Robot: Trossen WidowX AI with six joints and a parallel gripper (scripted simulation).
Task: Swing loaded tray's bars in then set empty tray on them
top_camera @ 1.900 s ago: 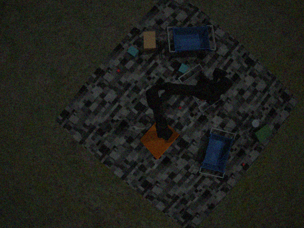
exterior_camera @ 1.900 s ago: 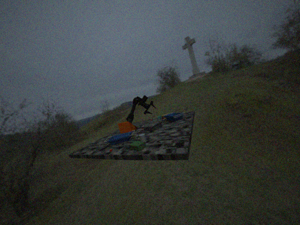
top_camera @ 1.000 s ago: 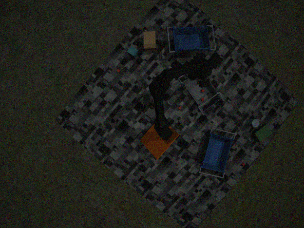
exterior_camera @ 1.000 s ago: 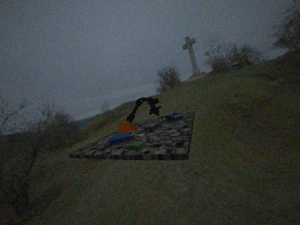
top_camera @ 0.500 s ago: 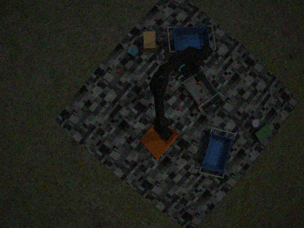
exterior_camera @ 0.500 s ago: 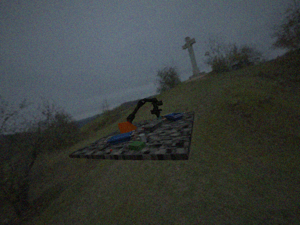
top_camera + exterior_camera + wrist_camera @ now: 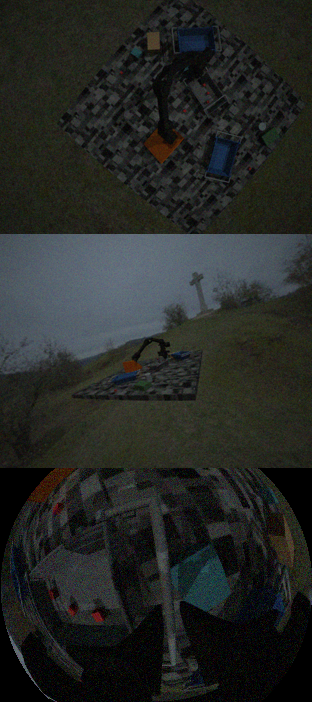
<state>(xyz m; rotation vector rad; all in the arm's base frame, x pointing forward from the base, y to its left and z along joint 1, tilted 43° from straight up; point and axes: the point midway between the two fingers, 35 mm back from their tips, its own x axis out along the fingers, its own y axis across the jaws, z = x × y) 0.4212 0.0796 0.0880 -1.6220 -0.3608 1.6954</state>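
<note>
My gripper tip is 33 cm past the blue tray, 48 cm to the left of it and 1 cm above it. The rest, counted from my gripper tip: tan block (2 cm ahead, 33 cm to the left, 2 cm below); then white disc (1 cm behind, 58 cm to the right, 2 cm below); then green block (2 cm behind, 69 cm to the right, 3 cm below).
</note>
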